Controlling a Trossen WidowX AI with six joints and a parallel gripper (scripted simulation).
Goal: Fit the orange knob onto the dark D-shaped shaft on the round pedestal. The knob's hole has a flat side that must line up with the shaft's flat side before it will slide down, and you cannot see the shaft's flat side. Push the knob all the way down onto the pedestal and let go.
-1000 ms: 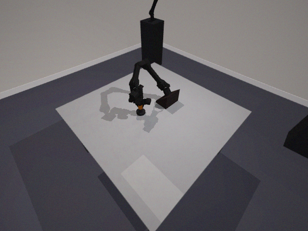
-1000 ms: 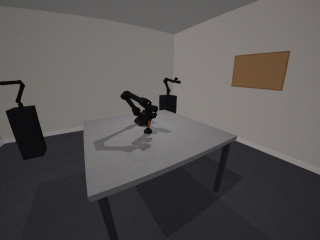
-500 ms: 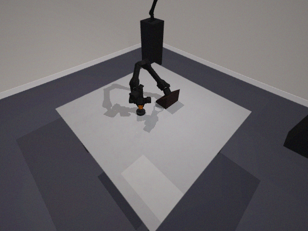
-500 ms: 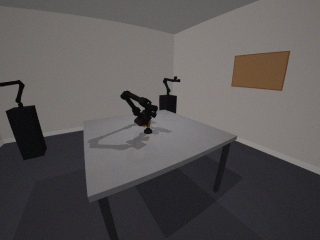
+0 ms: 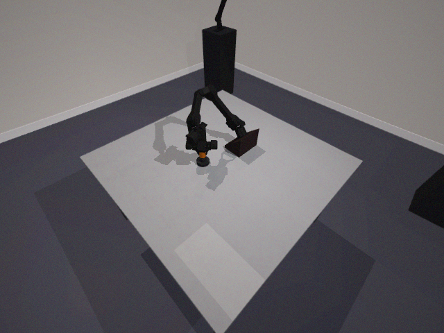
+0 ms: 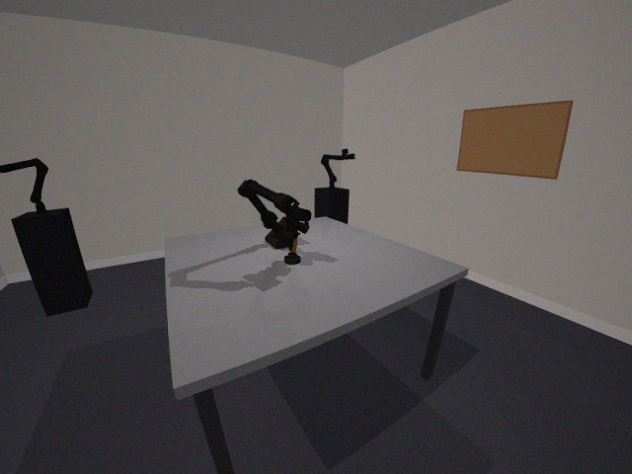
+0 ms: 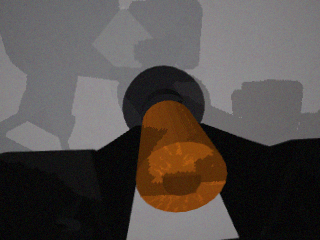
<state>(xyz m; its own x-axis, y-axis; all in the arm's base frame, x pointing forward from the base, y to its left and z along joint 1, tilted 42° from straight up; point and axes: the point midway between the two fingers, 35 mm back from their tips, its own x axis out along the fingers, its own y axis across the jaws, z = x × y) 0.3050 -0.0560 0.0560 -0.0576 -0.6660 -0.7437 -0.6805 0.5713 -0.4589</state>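
Right now the dark round pedestal is 4 cm below my gripper tip. Round my gripper tip: orange knob: 2 cm above.
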